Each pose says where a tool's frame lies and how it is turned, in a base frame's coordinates. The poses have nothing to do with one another.
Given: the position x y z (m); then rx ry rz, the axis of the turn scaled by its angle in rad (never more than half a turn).
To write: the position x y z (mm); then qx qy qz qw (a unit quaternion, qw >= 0). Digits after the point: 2 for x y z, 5 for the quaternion.
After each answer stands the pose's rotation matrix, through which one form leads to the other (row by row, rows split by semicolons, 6 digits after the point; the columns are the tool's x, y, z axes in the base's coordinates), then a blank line. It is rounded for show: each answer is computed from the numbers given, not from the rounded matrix.
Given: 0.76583 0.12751 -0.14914 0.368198 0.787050 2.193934
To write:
765.83 127.51 -149.14 0.14426 0.30837 0.85959 0.38105
-0.667985 -0.566117 0.483019; 0.744061 -0.519424 0.420205; 0.013007 0.640086 0.768193

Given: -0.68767 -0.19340 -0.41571 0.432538 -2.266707 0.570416
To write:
-687.67 -193.40 -415.71 0.16883 -0.88475 0.22265 0.37302
-0.664701 -0.464848 -0.584884; -0.132639 0.843850 -0.519927; 0.735242 -0.268017 -0.622564

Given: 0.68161 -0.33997 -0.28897 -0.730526 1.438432 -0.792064
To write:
681.61 -339.97 -288.97 -0.31805 0.62625 -0.34484 0.62269
-0.022215 0.031097 0.999269; -0.827815 0.559856 -0.035826; -0.560562 -0.828006 0.013305

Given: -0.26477 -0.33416 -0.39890 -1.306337 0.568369 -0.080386
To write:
-264.77 -334.16 -398.90 -0.59915 0.26068 -0.03687 0.75611
0.861371 -0.256622 0.438389; -0.368130 0.279318 0.886827; -0.350029 -0.925271 0.146127

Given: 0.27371 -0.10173 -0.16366 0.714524 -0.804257 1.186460
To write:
273.71 -101.73 -163.66 0.32028 -0.36051 0.53183 0.69614
0.174385 -0.971384 -0.161253; 0.509525 0.229151 -0.829382; 0.842600 0.062469 0.534905

